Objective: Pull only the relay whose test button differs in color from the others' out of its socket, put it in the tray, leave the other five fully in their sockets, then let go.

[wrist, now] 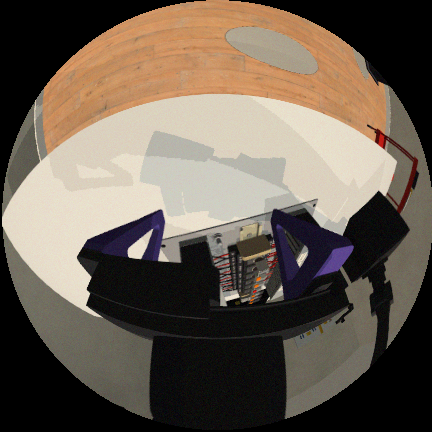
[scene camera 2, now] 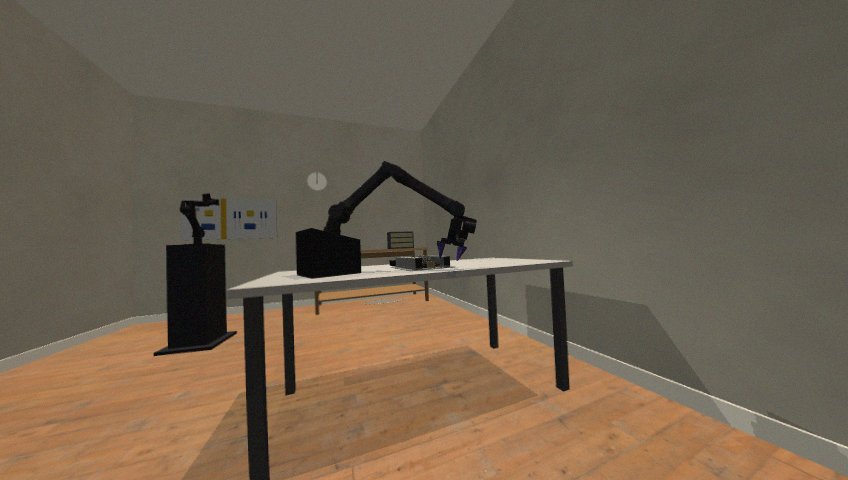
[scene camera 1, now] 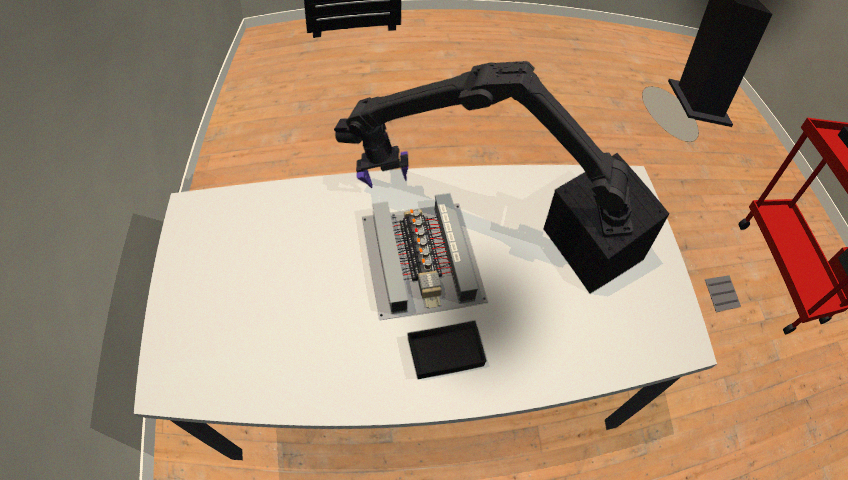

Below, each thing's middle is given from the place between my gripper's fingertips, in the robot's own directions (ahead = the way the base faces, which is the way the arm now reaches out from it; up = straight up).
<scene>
Right now the grey panel (wrist: 229,231) is 21 cm to the left of my hand, 10 cm behind it and 5 cm below it.
</scene>
